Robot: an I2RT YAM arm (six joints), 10 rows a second.
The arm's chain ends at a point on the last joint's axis. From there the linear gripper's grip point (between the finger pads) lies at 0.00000 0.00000 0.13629 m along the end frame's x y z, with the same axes.
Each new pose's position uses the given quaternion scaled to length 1; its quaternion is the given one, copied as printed.
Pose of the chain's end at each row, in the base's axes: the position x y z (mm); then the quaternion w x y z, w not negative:
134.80, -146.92, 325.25, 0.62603, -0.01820, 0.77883, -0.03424
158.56, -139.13, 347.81, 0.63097, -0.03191, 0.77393, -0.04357
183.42, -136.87, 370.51, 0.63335, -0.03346, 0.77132, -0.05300
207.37, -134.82, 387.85, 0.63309, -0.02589, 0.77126, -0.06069
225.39, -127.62, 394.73, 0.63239, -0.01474, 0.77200, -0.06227
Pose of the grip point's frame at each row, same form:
267.87, -151.08, 296.11, 0.62603, -0.01820, 0.77883, -0.03424
292.05, -142.83, 320.56, 0.63097, -0.03191, 0.77393, -0.04357
317.06, -142.24, 344.33, 0.63335, -0.03346, 0.77132, -0.05300
340.89, -143.11, 361.82, 0.63309, -0.02589, 0.77126, -0.06069
358.72, -138.18, 368.51, 0.63239, -0.01474, 0.77200, -0.06227

